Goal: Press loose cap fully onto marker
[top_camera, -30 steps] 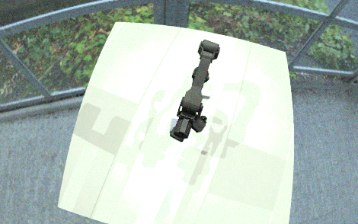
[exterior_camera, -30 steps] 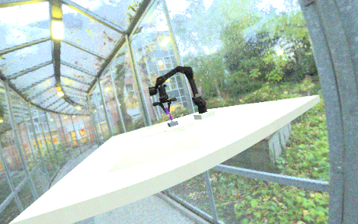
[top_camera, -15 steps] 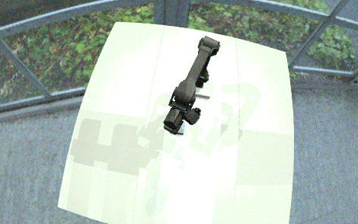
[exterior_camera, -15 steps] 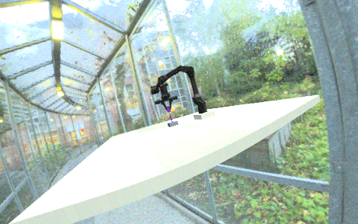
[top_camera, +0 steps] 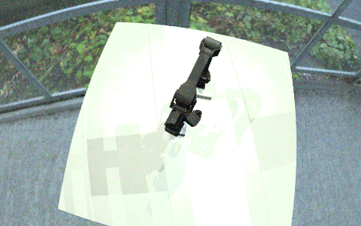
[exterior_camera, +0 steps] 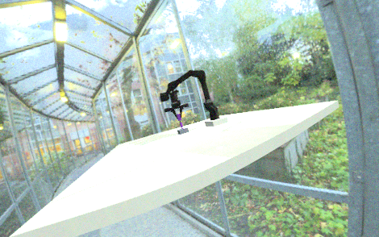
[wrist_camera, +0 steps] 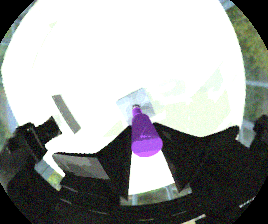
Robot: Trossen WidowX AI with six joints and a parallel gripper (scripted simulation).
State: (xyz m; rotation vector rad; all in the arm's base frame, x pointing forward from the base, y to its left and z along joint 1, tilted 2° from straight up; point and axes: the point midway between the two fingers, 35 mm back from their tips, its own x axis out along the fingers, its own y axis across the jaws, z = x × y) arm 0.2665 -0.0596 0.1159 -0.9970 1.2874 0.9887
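The purple cap is 10 mm above my gripper tip. Round my gripper tip: holder block 100 mm below.
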